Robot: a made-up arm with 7 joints.
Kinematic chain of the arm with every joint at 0, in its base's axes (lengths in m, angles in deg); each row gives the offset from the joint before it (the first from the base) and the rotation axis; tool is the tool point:
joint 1: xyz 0 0.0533 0 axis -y
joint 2: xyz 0 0.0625 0 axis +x
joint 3: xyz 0 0 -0.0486 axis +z
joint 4: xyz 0 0 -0.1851 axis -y
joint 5: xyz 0 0 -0.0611 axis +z
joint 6: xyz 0 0 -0.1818 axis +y
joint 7: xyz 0 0 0 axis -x
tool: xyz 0 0 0
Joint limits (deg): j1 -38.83..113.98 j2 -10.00..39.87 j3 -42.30..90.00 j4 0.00..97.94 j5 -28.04..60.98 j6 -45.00..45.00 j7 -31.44..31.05
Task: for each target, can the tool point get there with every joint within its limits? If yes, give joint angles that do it. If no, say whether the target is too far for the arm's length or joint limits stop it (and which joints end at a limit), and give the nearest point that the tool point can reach.
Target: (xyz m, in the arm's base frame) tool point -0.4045 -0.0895 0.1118
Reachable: no: joint limits stop it (at a limit: joint 1, joint 2, joint 3, joint 4) | nearest point 0.0821 -0.0784 0.2313 | short by 0.501 m
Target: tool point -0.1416 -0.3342 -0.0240
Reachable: no: joint limits stop it (at a limit: joint 1, joint 2, joint 3, joint 4) | nearest point 0.0327 -0.0784 -0.2432 | short by 0.379 m
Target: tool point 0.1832 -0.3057 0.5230
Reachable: no: too far | nearest point 0.1988 -0.0858 0.2751 | short by 0.332 m
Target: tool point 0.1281 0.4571 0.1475
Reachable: yes | joints 100.14 35.35 57.21 68.81 -5.76 -16.36 10.40
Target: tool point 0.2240 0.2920 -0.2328
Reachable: yes | joints -2.17 27.66 12.60 78.94 34.68 -31.68 24.92
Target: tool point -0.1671 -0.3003 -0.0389
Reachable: no: joint limits stop it (at a limit: joint 1, joint 2, joint 3, joint 4) | nearest point 0.0327 -0.0784 -0.2432 | short by 0.362 m
